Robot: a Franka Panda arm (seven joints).
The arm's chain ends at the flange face. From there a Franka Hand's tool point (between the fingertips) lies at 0.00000 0.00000 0.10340 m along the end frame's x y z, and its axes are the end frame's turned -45 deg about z.
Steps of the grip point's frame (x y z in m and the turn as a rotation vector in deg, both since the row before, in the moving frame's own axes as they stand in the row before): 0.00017, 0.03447, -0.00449, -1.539, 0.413, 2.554; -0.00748, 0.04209, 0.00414, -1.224, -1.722, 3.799; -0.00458, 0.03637, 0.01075, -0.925, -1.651, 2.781; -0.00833, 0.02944, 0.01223, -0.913, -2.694, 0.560; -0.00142, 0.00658, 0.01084, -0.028, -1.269, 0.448; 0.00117, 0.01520, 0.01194, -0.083, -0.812, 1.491; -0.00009, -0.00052, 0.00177, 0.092, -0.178, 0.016; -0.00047, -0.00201, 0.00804, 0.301, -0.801, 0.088
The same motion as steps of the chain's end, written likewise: 0.02204, 0.02276, -0.00445, -0.796, 1.380, 2.554; 0.02523, 0.03132, 0.00421, -2.083, -0.352, 3.799; 0.02348, 0.02569, 0.01081, -1.822, -0.513, 2.781; 0.01722, 0.02212, 0.01236, -2.551, -1.259, 0.560; 0.00524, 0.00401, 0.01087, -0.917, -0.878, 0.448; 0.01252, 0.00879, 0.01195, -0.633, -0.515, 1.491; -0.00009, -0.00041, 0.00177, -0.061, -0.191, 0.016; -0.00035, -0.00173, 0.00805, -0.354, -0.779, 0.088
